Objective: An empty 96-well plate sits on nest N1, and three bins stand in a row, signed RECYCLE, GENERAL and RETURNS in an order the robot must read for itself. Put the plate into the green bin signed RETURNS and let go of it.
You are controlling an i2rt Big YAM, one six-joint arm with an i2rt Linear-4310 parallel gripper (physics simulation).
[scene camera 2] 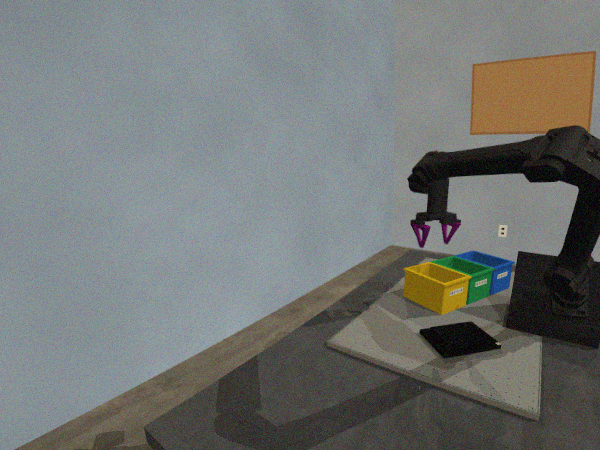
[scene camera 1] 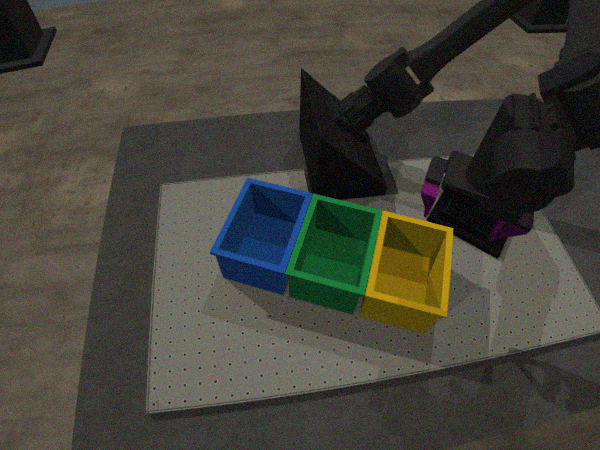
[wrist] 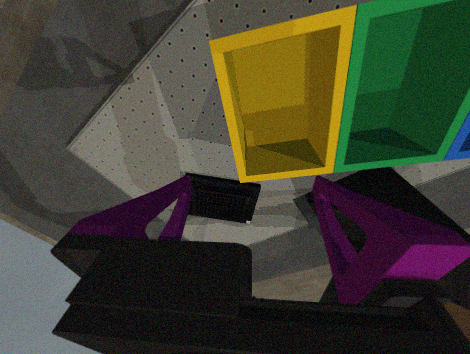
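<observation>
The black 96-well plate sits low on the board at its nest; plate and nest are both black and hard to tell apart. The green bin stands upright in the middle of the row. Its white label shows in scene camera 2, too blurred to read. My gripper is open and empty, pointing down, high above the board. In the wrist view, the plate shows between the fingertips, near the left one.
The yellow bin stands beside the green bin, on the plate's side. The blue bin is on the other side. All stand on the perforated board. The arm's black base stands behind the row.
</observation>
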